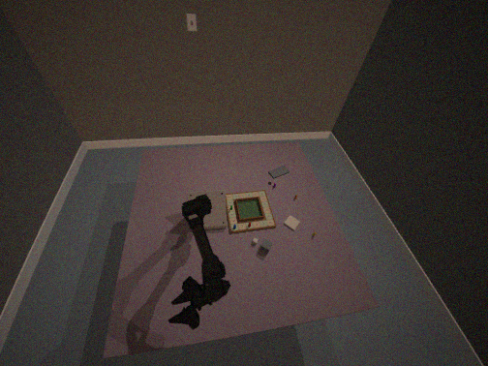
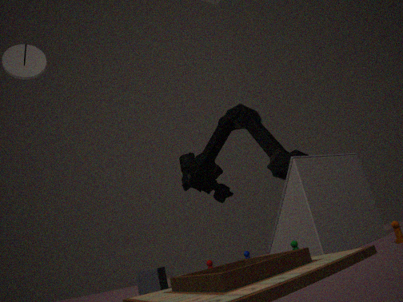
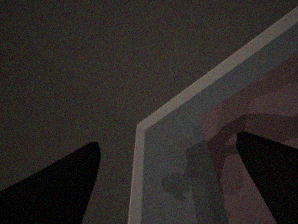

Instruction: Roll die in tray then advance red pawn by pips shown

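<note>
Right now the white die is 440 mm ahead of my gripper tip, 300 mm to the left of it and 270 mm below it. Round my gripper tip: red pawn (440 mm ahead, 400 mm to the left, 260 mm below); then green pawn (360 mm ahead, 540 mm to the left, 260 mm below); then blue pawn (340 mm ahead, 410 mm to the left, 260 mm below).
</note>
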